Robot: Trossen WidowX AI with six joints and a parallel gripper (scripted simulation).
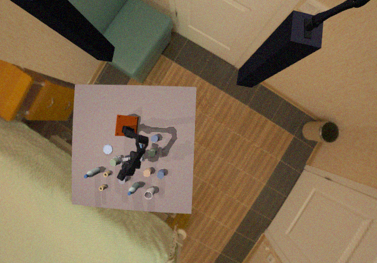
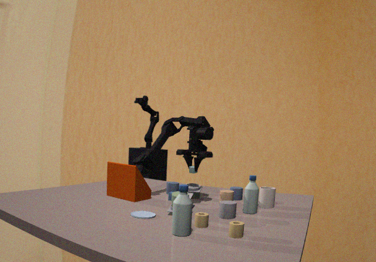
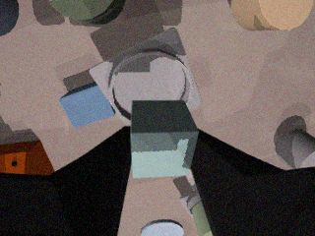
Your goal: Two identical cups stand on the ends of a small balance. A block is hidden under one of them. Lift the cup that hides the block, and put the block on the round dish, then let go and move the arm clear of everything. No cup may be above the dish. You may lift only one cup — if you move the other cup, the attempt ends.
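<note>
The pale round dish is 37 cm to the right of my gripper tip and 16 cm below it. Round my gripper tip: balance 12 cm below, 11 cm to the right, 5 cm ahead.
</note>
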